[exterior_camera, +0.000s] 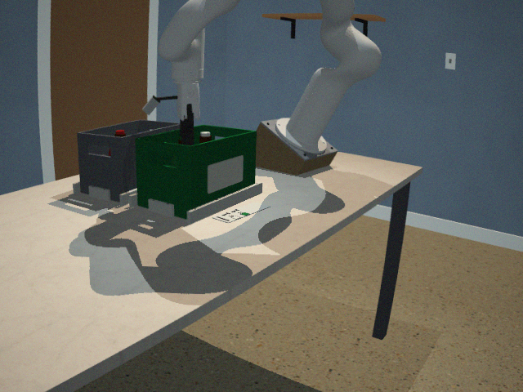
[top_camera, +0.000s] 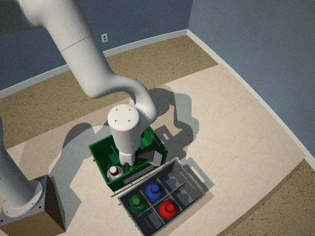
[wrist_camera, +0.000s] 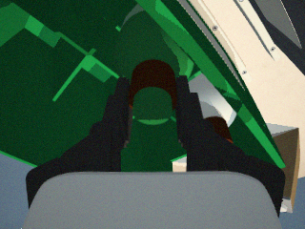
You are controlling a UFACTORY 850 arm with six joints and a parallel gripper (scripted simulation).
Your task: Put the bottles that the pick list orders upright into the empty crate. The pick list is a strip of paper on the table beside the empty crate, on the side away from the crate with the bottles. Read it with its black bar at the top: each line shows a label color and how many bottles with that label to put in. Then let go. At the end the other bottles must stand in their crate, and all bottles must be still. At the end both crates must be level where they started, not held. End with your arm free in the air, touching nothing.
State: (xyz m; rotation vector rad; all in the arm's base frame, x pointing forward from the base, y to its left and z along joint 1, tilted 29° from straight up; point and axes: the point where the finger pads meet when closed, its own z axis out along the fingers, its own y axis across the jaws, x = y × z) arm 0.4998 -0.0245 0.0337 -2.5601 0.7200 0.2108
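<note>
Now: hand 8 cm above the green crate and 4 cm to the right of it. Also, from my hand: whitish bottle (8 cm behind, 7 cm below, 2 cm to the right); blue bottle (14 cm to the right, 7 cm below, 4 cm ahead); green bottle (17 cm to the right, 7 cm below, 4 cm behind).
</note>
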